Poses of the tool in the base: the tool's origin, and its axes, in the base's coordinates. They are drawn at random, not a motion.
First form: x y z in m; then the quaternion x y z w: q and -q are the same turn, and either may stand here.
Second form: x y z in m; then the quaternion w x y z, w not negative. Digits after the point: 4 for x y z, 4 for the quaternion.
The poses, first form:
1: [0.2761 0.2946 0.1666 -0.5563 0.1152 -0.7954 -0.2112]
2: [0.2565 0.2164 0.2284 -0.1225 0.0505 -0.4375 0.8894]
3: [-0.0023 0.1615 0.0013 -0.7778 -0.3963 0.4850 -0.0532]
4: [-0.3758 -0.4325 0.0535 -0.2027 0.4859 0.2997 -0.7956]
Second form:
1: [0.2761 0.2946 0.1666 0.2112 0.5563 -0.1152 0.7954]
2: [0.2565 0.2164 0.2284 0.8894 -0.1225 0.0505 -0.4375]
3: [-0.0023 0.1615 0.0013 0.0532 0.7778 0.3963 -0.4850]
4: [-0.3758 -0.4325 0.0535 0.7956 0.2027 -0.4859 -0.2997]
